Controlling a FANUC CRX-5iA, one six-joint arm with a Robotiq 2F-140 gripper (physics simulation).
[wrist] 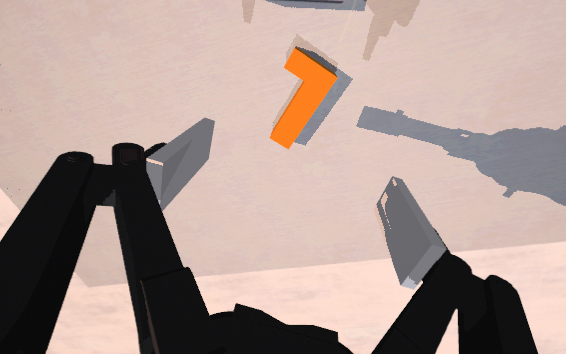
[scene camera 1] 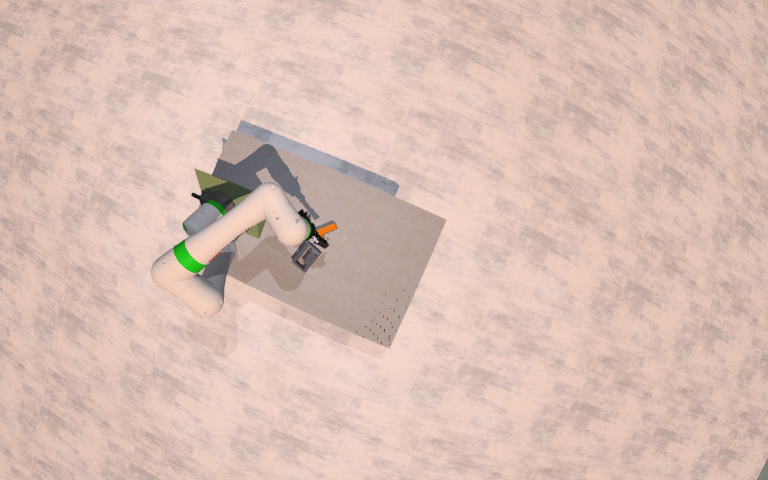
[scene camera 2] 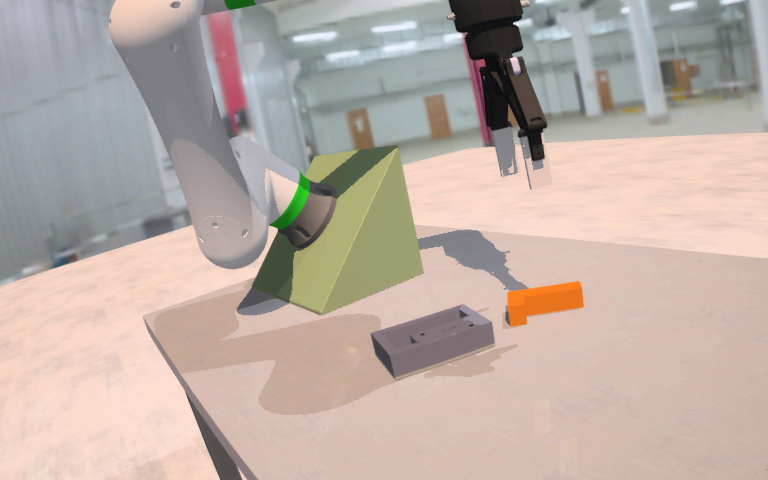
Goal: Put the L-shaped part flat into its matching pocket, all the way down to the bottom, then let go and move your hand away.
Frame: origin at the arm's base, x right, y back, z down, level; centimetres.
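Where they show: gripper, fingertip midpoint: (wrist: pixel 298 167) (scene camera 1: pixel 318 228) (scene camera 2: pixel 525 180); arm's base at its link origin: (scene camera 1: pixel 224 202) (scene camera 2: pixel 314 216).
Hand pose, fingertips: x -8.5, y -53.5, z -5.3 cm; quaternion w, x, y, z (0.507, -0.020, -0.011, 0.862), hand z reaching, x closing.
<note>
Each offset is from my fingertips to the top centre of the thing. Level surfaces: height alone.
The orange L-shaped part @[dy -1.5, dx +0.7, dz +16.3 cm] (scene camera 1: pixel 330 228) (scene camera 2: pixel 552 300) (wrist: pixel 306 100) lies flat on the table, apart from the grey-purple block @[dy +3.7, dx +17.8, dz +15.6 cm] (scene camera 1: pixel 298 260) (scene camera 2: pixel 444 355) with the recessed pocket. In the scene camera 2 view the block is left of the part and its pocket opens upward; in the wrist view a sliver of the block shows at the top edge. My gripper (scene camera 1: pixel 314 228) (scene camera 2: pixel 523 178) (wrist: pixel 298 167) is wide open and empty, high above the table. In the wrist view the part lies beyond the fingertips, its long leg slanting relative to the finger line. The pocket's floor is partly hidden.
A green wedge (scene camera 1: pixel 205 181) (scene camera 2: pixel 379 243) stands on the table @[dz +19.3 cm] (scene camera 1: pixel 390 249) (scene camera 2: pixel 623 396) and bears the arm's base (scene camera 2: pixel 288 209). The arm reaches over the table from there. The arm's shadow falls behind the part in the scene camera 2 view.
</note>
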